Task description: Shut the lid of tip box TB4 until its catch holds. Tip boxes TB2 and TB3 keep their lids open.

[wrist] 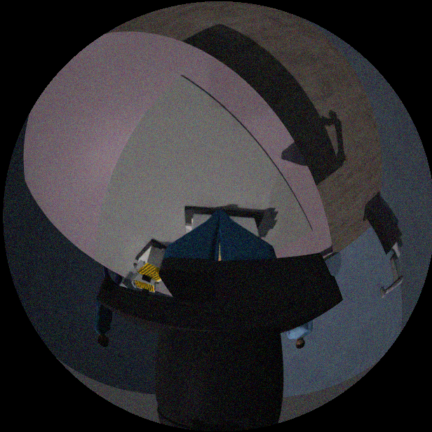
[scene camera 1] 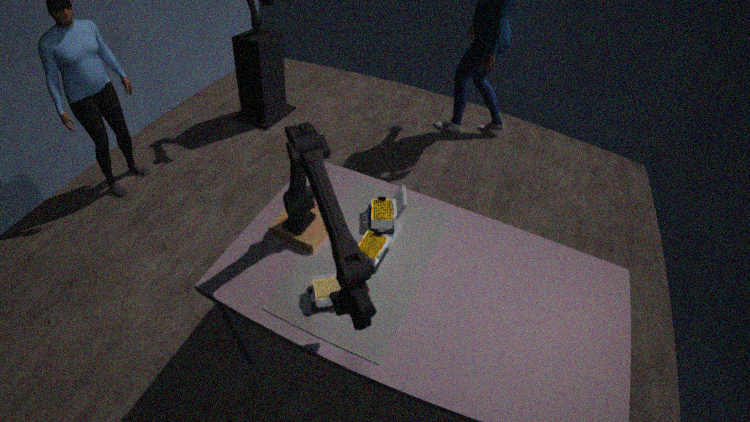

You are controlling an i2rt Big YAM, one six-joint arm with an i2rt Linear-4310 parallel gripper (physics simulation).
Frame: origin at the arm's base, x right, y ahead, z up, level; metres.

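Seen in the pictures: gripper, fingertip midpoint: [scene camera 1: 347, 312]; arm's base, link origin: [scene camera 1: 299, 222].
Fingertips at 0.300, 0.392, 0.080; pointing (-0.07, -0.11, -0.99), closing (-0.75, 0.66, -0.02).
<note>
Offsets run from my fingertips to a thing's top centre, as dx, dy, dz. Level surfaces: height alone.
Three pale tip boxes with yellow tips stand on the grey mat; no labels are readable, so I cannot tell which is TB4. The front box @[-0.098, -0.122, -0.042] [scene camera 1: 324, 288] [wrist: 245, 220] shows its tips in the scene view; the arm and my fingers hide much of it, and its lid cannot be made out. The middle box @[-0.330, -0.086, -0.044] [scene camera 1: 372, 245] [wrist: 149, 271] shows its tips uncovered. The back box @[-0.515, -0.135, -0.044] [scene camera 1: 382, 209] [wrist: 144, 286] is uncovered too, with a pale upright lid [scene camera 1: 403, 195] near it. My gripper [scene camera 1: 362, 325] [wrist: 219, 215] is shut and empty, above the mat beside the front box; contact cannot be told.
The grey mat @[dz -0.119] [scene camera 1: 414, 262] [wrist: 200, 150] lies on the pinkish table @[dz -0.122] [scene camera 1: 524, 304] [wrist: 75, 125]. The arm's wooden base [scene camera 1: 301, 237] stands left of the back boxes. A thin dark line [scene camera 1: 319, 335] [wrist: 250, 127] runs near the table's front edge. Two people and a dark pedestal [scene camera 1: 260, 78] stand beyond the table.
</note>
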